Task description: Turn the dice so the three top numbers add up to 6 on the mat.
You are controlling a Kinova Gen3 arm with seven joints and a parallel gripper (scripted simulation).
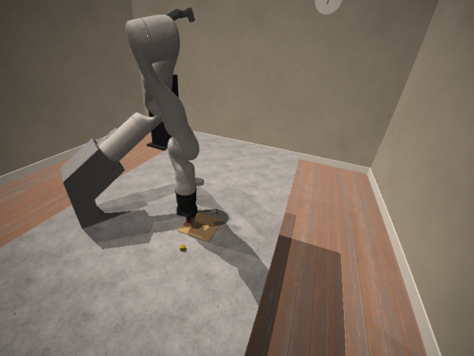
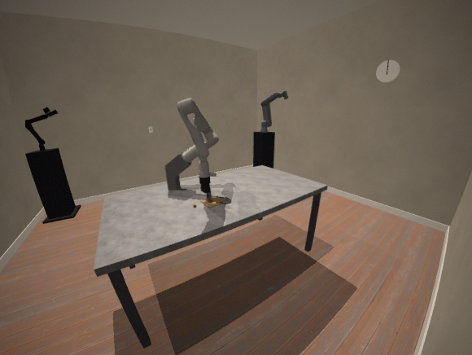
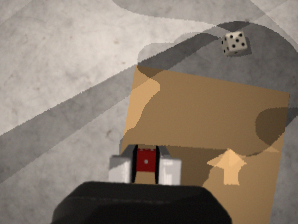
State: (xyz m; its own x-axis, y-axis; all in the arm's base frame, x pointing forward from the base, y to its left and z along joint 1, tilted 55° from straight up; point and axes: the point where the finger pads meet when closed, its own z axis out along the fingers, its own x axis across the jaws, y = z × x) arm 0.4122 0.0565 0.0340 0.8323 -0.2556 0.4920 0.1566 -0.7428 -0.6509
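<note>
My hand is 10 mm above the red die. The rest, counted from my hand: tan mat (50 mm ahead, 10 mm to the left, 30 mm below); white die (50 mm ahead, 110 mm to the left, 20 mm below); yellow die (60 mm ahead, 130 mm to the right, 20 mm below).
</note>
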